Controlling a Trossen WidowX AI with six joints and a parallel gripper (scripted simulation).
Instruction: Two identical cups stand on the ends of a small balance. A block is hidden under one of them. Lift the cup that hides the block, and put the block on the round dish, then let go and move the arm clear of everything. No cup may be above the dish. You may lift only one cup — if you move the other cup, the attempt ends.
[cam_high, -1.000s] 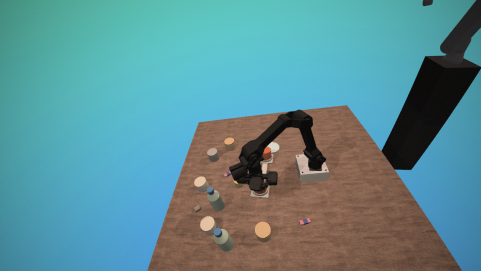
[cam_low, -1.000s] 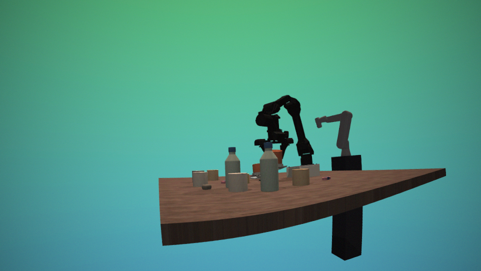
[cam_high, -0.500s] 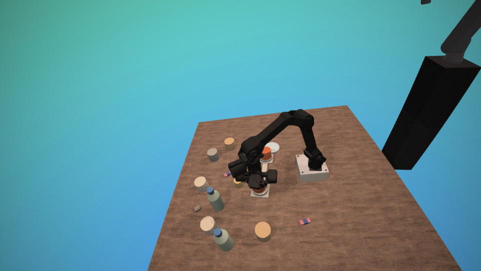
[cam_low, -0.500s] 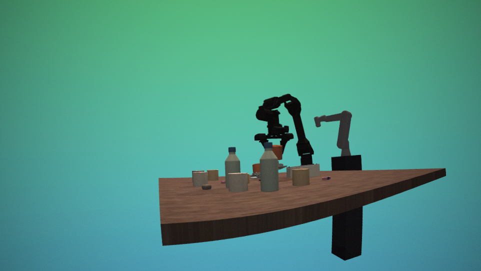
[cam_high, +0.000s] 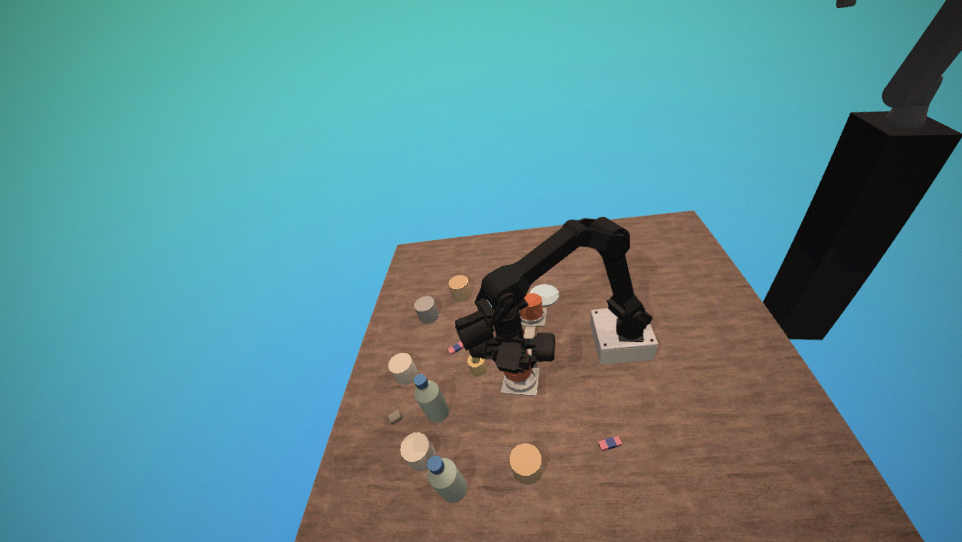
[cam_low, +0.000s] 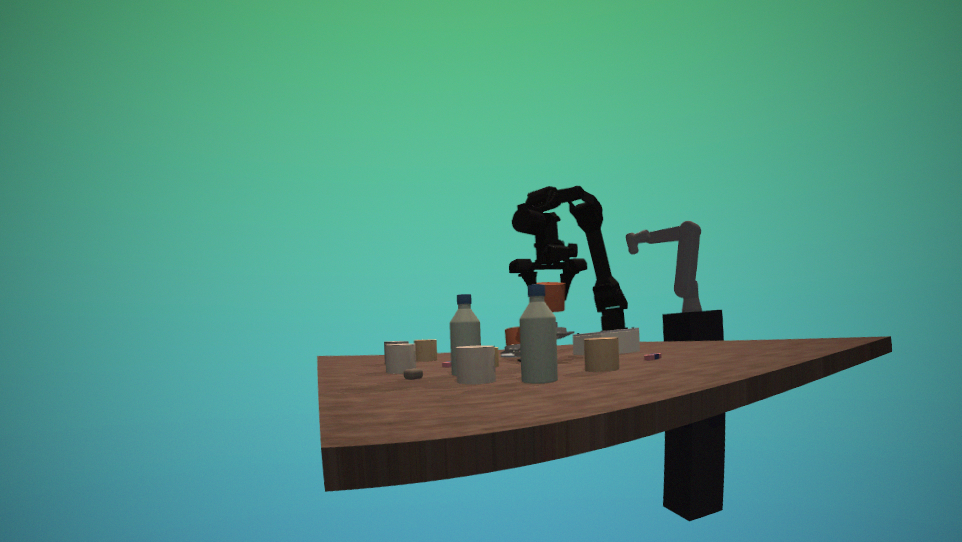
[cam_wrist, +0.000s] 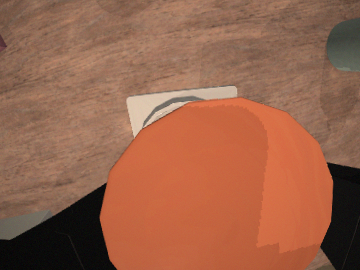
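My gripper tip is 7 cm above the grey block and 1 cm to the left of it. From my gripper tip the other things lie so: blue box: 29 cm to the right, 14 cm ahead, 13 cm below; orange cup: 2 cm to the left, 1 cm above; yellow ring: 14 cm ahead, 13 cm below, 8 cm to the right.
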